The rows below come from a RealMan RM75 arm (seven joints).
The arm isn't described. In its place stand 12 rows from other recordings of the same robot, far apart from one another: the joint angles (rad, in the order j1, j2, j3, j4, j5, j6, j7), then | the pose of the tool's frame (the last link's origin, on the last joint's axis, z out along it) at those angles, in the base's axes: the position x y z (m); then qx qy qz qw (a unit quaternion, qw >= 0).
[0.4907 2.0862 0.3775 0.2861 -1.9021 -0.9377 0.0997] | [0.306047 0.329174 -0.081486 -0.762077 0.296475 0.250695 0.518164]
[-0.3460 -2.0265 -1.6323 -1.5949 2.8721 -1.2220 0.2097] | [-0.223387 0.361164 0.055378 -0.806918 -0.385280 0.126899 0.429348]
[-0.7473 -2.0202 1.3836 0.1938 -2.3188 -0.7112 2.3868] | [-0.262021 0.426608 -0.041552 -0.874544 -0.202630 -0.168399 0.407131]
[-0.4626 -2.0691 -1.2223 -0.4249 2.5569 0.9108 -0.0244] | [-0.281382 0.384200 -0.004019 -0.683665 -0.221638 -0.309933 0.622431]
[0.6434 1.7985 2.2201 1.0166 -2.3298 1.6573 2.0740] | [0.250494 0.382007 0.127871 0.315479 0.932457 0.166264 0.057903]
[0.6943 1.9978 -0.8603 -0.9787 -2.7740 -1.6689 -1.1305] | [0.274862 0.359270 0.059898 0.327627 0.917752 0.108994 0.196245]
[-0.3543 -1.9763 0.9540 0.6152 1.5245 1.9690 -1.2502] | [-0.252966 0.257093 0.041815 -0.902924 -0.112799 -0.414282 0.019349]
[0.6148 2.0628 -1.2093 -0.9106 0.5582 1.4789 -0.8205] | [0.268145 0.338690 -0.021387 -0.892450 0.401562 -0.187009 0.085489]
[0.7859 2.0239 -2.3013 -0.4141 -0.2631 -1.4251 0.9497] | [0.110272 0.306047 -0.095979 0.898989 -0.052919 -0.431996 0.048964]
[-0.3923 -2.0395 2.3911 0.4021 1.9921 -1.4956 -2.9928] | [-0.280779 0.323550 0.031528 -0.569176 -0.103873 -0.393090 0.714653]
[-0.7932 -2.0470 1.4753 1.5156 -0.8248 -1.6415 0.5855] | [-0.054483 0.345145 -0.003403 -0.979990 -0.149289 0.091720 0.094446]
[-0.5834 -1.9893 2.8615 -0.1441 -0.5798 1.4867 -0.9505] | [-0.300163 0.317426 -0.016317 -0.873647 -0.256741 -0.339398 0.235868]
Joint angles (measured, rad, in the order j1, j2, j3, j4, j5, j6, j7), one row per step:
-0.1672, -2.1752, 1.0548, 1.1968, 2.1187, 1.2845, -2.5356
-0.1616, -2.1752, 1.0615, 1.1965, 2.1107, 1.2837, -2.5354
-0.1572, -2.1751, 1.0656, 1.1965, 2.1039, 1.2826, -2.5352
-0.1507, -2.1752, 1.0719, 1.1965, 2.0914, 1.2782, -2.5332
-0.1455, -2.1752, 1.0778, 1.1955, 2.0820, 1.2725, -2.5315
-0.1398, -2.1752, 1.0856, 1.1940, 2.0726, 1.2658, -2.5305
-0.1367, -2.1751, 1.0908, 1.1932, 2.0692, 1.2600, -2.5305
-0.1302, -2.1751, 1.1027, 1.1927, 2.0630, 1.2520, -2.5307
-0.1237, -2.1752, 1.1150, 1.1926, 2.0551, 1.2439, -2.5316
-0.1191, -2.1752, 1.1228, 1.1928, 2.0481, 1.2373, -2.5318
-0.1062, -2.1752, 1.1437, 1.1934, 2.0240, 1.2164, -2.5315
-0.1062, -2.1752, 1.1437, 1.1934, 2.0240, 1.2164, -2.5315
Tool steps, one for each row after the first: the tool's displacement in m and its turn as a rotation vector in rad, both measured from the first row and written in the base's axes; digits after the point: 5 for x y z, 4 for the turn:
0.00016, -0.00134, -0.00109, -0.0015, -0.0060, 0.0007
0.00019, -0.00225, -0.00160, -0.0010, -0.0109, 0.0017
0.00044, -0.00317, -0.00222, 0.0031, -0.0186, 0.0018
0.00038, -0.00384, -0.00293, 0.0069, -0.0237, 0.0026
0.00028, -0.00465, -0.00404, 0.0097, -0.0286, 0.0043
-0.00001, -0.00497, -0.00472, 0.0117, -0.0290, 0.0058
-0.00010, -0.00607, -0.00650, 0.0115, -0.0304, 0.0072
0.00016, -0.00705, -0.00827, 0.0119, -0.0336, 0.0085
0.00036, -0.00752, -0.00918, 0.0145, -0.0365, 0.0094
0.00118, -0.00835, -0.01122, 0.0266, -0.0476, 0.0121
0.00118, -0.00835, -0.01122, 0.0266, -0.0476, 0.0121

